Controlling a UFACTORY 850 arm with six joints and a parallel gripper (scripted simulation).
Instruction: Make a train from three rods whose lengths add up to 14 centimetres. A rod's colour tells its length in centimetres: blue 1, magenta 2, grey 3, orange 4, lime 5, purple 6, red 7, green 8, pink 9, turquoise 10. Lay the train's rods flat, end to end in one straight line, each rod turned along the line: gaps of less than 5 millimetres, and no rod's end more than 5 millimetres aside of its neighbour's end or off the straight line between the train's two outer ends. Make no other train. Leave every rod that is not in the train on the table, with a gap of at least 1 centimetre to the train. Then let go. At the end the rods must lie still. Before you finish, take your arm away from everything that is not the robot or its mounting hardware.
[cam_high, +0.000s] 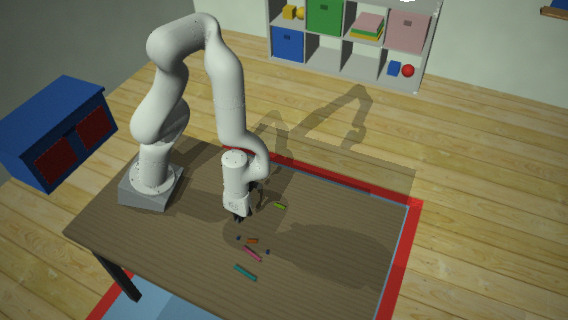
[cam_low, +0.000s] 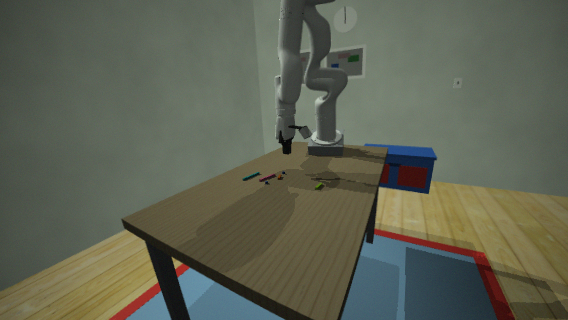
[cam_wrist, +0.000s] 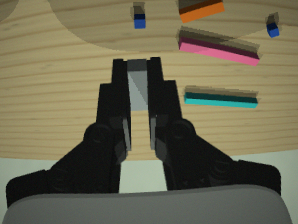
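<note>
Right now my hand is 20 mm above the grey rod. Round my hand: pink rod: 60 mm ahead, 80 mm to the right, 120 mm below; then turquoise rod: 70 mm ahead, 160 mm to the right, 120 mm below; then orange rod: 50 mm ahead, 20 mm to the right, 120 mm below.
</note>
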